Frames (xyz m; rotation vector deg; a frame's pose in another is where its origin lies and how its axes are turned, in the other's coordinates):
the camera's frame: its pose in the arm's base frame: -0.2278 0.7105 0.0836 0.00 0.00 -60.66
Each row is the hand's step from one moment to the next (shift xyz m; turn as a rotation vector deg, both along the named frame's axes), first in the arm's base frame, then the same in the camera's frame.
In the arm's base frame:
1: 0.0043 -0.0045 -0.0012 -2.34 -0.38 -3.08
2: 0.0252 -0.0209 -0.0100 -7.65 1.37 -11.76
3: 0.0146 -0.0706 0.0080 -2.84 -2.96 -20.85
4: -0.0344 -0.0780 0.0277 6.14 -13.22 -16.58
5: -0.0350 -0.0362 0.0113 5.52 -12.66 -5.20
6: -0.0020 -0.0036 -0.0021 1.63 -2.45 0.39
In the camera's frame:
1: 0.0060 0.0015 -0.0012 -0.82 -2.23 -3.08
2: 0.0306 0.0117 -0.0100 -4.94 -6.00 -11.76
3: 0.0687 -0.0219 0.0080 1.19 -3.93 -20.85
4: 0.0511 -0.0682 0.0277 14.53 -1.13 -16.58
5: 0.0144 -0.0482 0.0113 13.74 -1.39 -5.20
6: 0.0022 -0.0035 -0.0021 2.93 0.22 0.39

